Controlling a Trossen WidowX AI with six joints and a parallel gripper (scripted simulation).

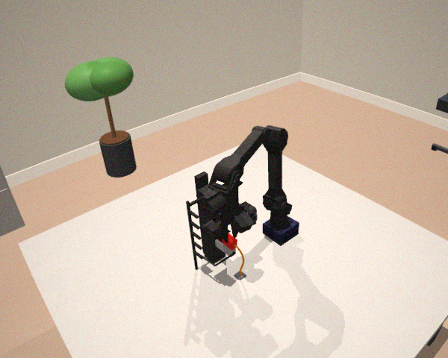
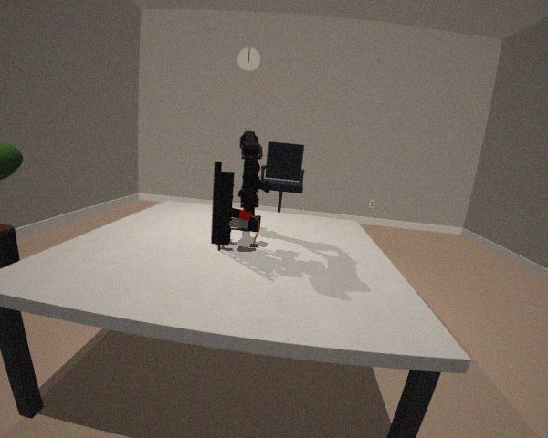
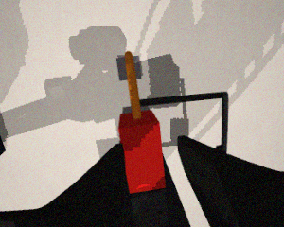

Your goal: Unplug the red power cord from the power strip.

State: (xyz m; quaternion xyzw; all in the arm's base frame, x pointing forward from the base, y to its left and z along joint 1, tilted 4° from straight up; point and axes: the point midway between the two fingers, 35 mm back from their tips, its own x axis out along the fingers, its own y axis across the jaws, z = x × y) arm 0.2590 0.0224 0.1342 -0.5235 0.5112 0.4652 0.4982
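The red plug is 3 cm to the right of my gripper tip and 1 cm below it.
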